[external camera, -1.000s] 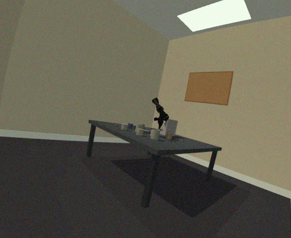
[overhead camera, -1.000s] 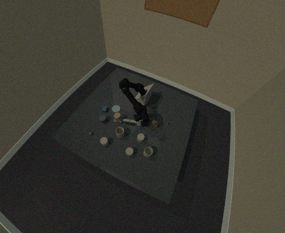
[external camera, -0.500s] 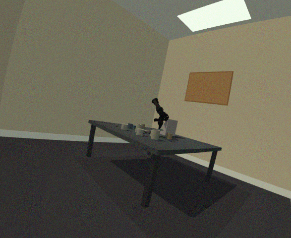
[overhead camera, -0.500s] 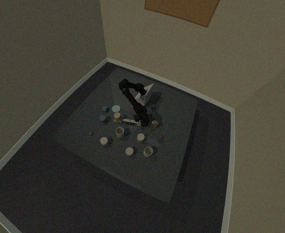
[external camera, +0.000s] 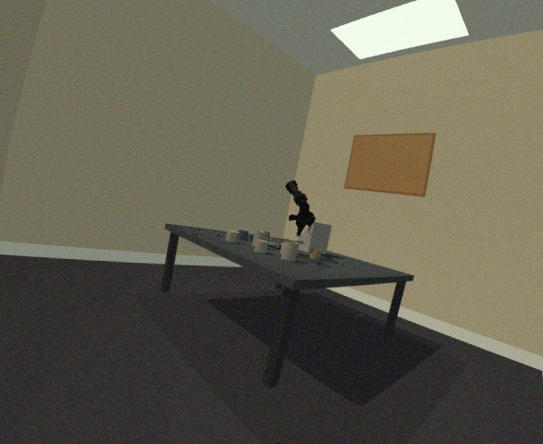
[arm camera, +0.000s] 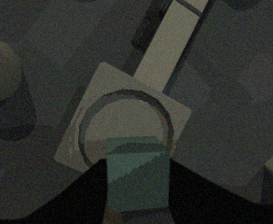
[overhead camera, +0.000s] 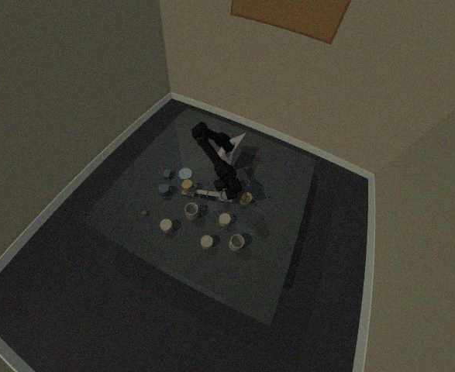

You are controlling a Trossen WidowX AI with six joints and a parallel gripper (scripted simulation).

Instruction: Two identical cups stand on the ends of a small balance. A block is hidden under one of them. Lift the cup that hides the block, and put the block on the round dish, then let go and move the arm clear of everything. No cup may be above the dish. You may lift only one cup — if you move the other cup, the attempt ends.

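Now: gripper tip 350 mm to the left of the pale blue round dish, 120 mm above it and 70 mm past it. From my gripper tip the other things lie so: brown block: 430 mm to the right, 320 mm ahead, 110 mm below; then tan cup: 150 mm to the left, 80 mm below, 50 mm behind; then pale beam: 120 mm to the right, 80 mm below, 30 mm ahead.
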